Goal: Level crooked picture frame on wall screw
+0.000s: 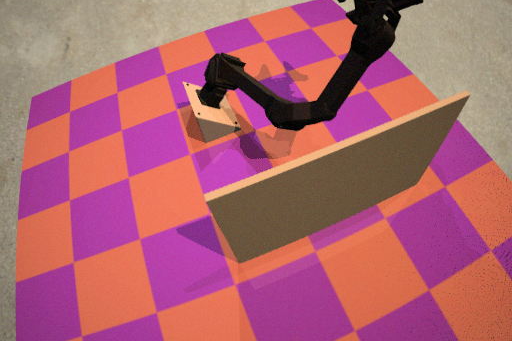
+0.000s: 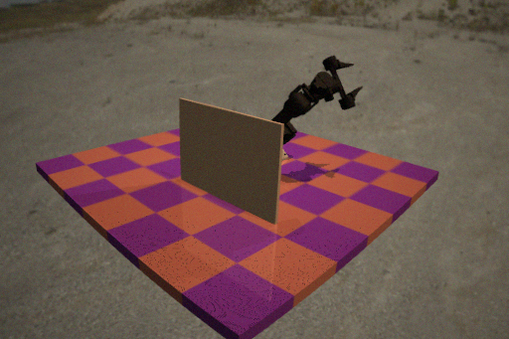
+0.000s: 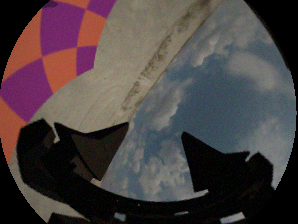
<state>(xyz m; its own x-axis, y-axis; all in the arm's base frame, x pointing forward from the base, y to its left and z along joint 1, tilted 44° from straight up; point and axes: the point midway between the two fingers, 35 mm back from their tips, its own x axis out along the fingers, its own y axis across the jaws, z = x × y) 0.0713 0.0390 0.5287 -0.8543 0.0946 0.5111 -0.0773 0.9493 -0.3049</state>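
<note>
The picture frame lies 370 mm ahead of my gripper tip, 270 mm to the right of it and 260 mm below it. Also, from my gripper tip: wall panel (380 mm ahead, 270 mm below, 260 mm to the right).
</note>
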